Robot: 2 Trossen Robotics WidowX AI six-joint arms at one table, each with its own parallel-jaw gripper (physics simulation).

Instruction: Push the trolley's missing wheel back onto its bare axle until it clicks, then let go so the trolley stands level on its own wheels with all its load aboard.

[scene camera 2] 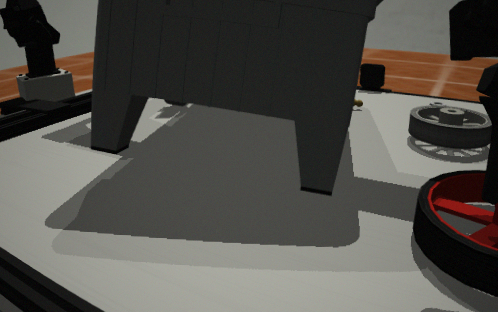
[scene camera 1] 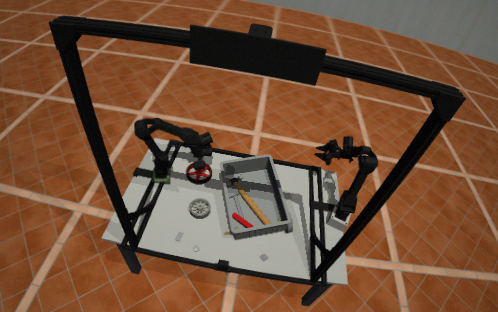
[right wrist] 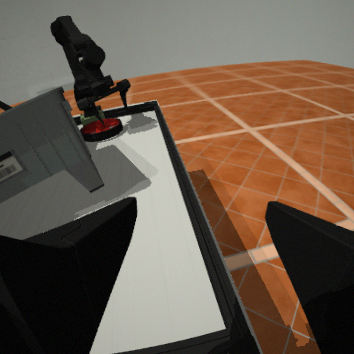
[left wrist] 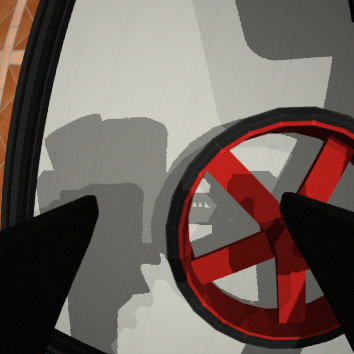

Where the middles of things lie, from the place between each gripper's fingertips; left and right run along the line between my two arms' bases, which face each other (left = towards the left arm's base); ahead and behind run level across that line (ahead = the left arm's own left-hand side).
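Labels:
My right gripper is 28 cm to the right of the grey trolley (scene camera 2: 305,68), 37 cm beyond it and 8 cm above it. The red-spoked wheel (scene camera 2: 460,256), as I count from my right hand, is 24 cm behind, 63 cm to the left and 17 cm below.
When I count from my left hand instead, the red-spoked wheel is 1 cm to the left, 6 cm behind and 3 cm below. The grey trolley is 20 cm behind that left hand, 34 cm to the right of it and 5 cm above it.

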